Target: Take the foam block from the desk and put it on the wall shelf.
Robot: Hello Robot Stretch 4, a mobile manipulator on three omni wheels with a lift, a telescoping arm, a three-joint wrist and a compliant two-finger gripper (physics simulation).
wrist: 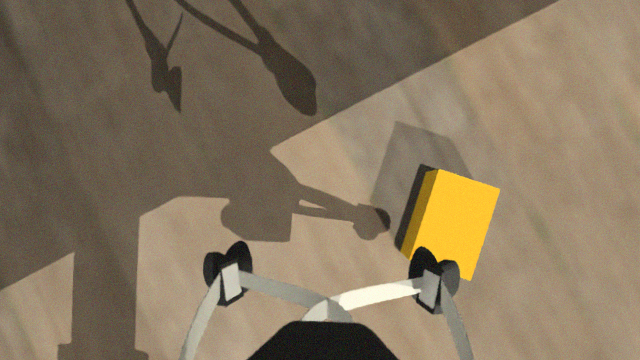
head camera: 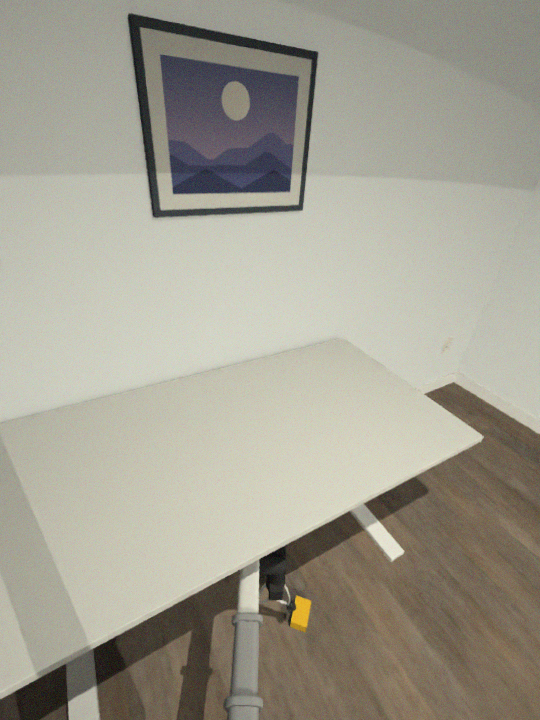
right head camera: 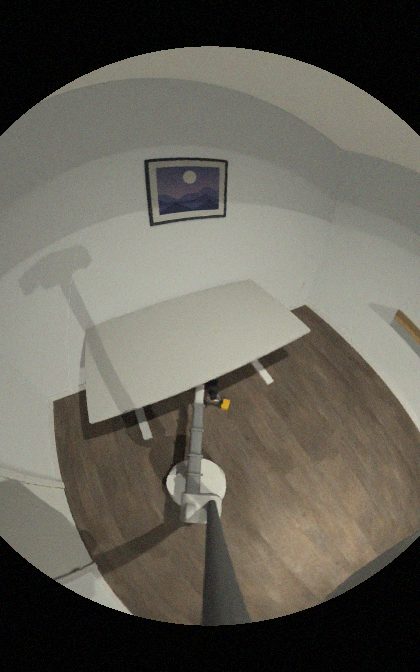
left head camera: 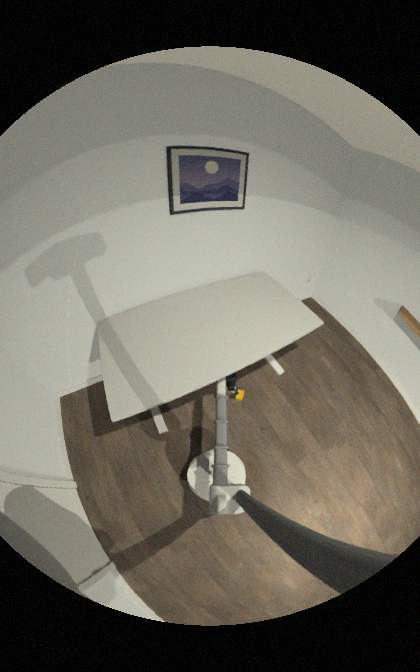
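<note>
The yellow foam block [head camera: 300,613] [left head camera: 240,395] [right head camera: 225,404] [wrist: 457,220] is on the wooden floor, just out from the desk's front edge. My gripper [wrist: 330,265] is open, pointing down beside the desk front, with nothing between its fingers. In the wrist view the block lies ahead and to the right; the right fingertip overlaps its near corner, and contact cannot be told. The white desk [head camera: 232,453] [left head camera: 210,330] [right head camera: 200,340] stands against the wall. Part of a wooden wall shelf [left head camera: 411,321] [right head camera: 409,325] shows on the right wall.
The arm [head camera: 245,657] [left head camera: 221,430] [right head camera: 195,440] reaches to the desk's front edge, partly hiding the gripper. A white desk foot [head camera: 377,532] [left head camera: 275,364] [right head camera: 263,372] extends over the floor beyond the block. A framed picture [head camera: 232,127] hangs above the desk.
</note>
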